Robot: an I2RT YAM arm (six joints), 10 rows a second.
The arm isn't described. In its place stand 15 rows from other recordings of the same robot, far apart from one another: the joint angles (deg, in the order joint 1, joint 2, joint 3, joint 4, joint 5, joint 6), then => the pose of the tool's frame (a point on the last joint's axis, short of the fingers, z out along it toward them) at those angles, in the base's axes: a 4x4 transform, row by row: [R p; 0 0 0 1], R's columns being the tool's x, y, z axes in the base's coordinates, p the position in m.
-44.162, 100.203, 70.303, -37.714, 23.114, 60.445 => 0.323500 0.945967 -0.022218 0.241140; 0.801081 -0.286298 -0.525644 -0.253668; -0.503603 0.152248 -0.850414 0.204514; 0 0 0 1
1.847, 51.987, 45.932, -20.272, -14.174, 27.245 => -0.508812 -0.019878 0.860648 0.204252; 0.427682 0.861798 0.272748 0.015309; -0.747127 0.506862 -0.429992 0.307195; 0 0 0 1
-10.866, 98.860, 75.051, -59.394, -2.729, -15.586 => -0.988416 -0.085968 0.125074 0.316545; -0.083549 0.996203 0.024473 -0.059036; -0.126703 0.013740 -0.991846 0.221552; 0 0 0 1
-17.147, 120.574, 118.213, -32.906, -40.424, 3.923 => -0.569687 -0.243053 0.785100 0.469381; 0.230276 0.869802 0.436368 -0.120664; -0.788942 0.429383 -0.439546 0.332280; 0 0 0 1
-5.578, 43.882, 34.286, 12.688, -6.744, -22.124 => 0.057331 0.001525 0.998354 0.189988; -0.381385 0.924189 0.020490 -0.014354; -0.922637 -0.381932 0.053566 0.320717; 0 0 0 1
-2.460, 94.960, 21.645, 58.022, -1.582, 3.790 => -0.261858 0.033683 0.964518 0.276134; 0.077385 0.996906 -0.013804 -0.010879; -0.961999 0.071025 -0.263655 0.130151; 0 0 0 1
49.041, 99.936, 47.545, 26.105, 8.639, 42.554 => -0.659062 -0.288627 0.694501 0.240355; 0.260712 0.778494 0.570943 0.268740; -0.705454 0.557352 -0.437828 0.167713; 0 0 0 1
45.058, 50.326, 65.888, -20.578, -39.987, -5.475 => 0.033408 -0.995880 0.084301 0.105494; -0.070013 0.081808 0.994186 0.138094; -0.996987 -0.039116 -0.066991 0.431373; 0 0 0 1
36.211, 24.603, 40.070, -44.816, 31.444, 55.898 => -0.335267 0.250573 0.908190 0.084449; 0.630083 0.776309 0.018415 0.038815; -0.700422 0.578409 -0.418153 0.295421; 0 0 0 1
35.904, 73.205, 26.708, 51.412, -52.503, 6.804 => -0.049237 -0.998449 0.025986 0.186918; 0.053386 0.023350 0.998301 0.170196; -0.997359 0.050541 0.052154 0.238033; 0 0 0 1
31.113, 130.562, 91.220, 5.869, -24.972, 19.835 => -0.705433 -0.564018 0.429241 0.427013; -0.066490 0.655598 0.752177 0.275278; -0.705651 0.502070 -0.499982 0.146535; 0 0 0 1
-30.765, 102.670, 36.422, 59.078, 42.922, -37.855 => -0.670832 0.688352 0.275964 0.271837; -0.123631 0.263107 -0.956812 -0.190036; -0.731231 -0.675978 -0.091399 0.158502; 0 0 0 1
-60.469, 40.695, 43.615, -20.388, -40.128, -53.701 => -0.379545 0.095214 0.920261 0.097848; -0.580222 0.750266 -0.316927 -0.126177; -0.720616 -0.654244 -0.229514 0.327657; 0 0 0 1
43.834, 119.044, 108.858, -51.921, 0.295, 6.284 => -0.709330 -0.616890 0.341024 0.325591; -0.529294 0.785663 0.320282 0.312348; -0.465509 0.046683 -0.883811 0.263164; 0 0 0 1
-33.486, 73.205, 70.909, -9.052, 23.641, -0.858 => -0.176569 0.830787 0.527842 0.238536; 0.100359 0.548668 -0.829995 -0.174916; -0.979159 -0.093577 -0.180254 0.395399; 0 0 0 1
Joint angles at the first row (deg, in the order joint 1, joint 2, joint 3, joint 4, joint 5, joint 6):
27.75 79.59 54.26 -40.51 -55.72 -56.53
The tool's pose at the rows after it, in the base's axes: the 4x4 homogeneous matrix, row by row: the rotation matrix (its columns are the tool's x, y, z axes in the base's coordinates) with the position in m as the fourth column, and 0 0 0 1 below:
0.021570 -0.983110 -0.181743 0.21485; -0.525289 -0.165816 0.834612 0.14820; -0.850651 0.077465 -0.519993 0.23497; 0 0 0 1
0.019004 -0.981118 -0.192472 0.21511; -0.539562 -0.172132 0.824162 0.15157; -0.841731 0.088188 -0.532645 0.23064; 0 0 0 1
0.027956 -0.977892 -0.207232 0.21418; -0.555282 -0.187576 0.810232 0.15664; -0.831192 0.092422 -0.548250 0.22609; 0 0 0 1
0.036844 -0.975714 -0.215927 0.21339; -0.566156 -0.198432 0.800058 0.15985; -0.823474 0.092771 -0.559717 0.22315; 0 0 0 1
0.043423 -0.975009 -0.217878 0.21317; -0.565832 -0.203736 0.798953 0.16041; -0.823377 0.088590 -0.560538 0.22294; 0 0 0 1
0.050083 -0.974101 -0.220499 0.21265; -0.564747 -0.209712 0.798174 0.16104; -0.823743 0.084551 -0.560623 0.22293; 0 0 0 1
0.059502 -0.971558 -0.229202 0.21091; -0.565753 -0.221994 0.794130 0.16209; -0.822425 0.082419 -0.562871 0.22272; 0 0 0 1
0.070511 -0.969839 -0.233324 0.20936; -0.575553 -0.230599 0.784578 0.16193; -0.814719 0.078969 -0.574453 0.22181; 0 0 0 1
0.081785 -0.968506 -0.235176 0.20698; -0.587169 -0.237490 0.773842 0.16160; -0.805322 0.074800 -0.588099 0.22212; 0 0 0 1
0.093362 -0.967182 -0.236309 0.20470; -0.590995 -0.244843 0.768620 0.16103; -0.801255 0.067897 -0.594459 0.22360; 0 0 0 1
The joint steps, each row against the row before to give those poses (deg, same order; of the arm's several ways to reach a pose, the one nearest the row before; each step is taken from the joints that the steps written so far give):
0.41 0.37 -0.07 0.48 0.48 0.41
0.68 0.97 0.01 0.02 0.67 -0.08
1.14 0.98 0.00 0.07 0.92 -0.42
0.74 0.61 -0.01 0.00 0.70 -0.42
0.13 0.07 0.03 -0.02 0.05 -0.35
0.18 0.00 0.00 -0.03 0.00 -0.30
0.39 -0.03 -0.01 -0.46 0.04 -0.64
0.20 0.00 -0.02 -0.87 0.63 -1.04
0.28 -0.30 0.00 -1.03 0.86 -0.83
0.20 -0.50 0.00 -0.79 0.41 -0.68

